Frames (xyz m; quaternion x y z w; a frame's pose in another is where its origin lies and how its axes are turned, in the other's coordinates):
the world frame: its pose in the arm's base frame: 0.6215 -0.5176 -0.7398 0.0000 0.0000 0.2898 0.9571
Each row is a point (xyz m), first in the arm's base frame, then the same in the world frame.
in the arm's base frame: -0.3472 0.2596 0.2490
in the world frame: -0.3749 1.1840 0.9888
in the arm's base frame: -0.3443 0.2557 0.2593
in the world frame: -0.3746 1.1792 0.9991
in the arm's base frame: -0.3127 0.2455 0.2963
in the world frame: -0.3540 1.1531 1.0361
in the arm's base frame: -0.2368 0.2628 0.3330
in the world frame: -0.2812 1.1254 1.0728
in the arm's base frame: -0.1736 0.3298 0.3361
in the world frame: -0.1915 1.1461 1.0759
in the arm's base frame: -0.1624 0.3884 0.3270
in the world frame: -0.1497 1.1887 1.0668
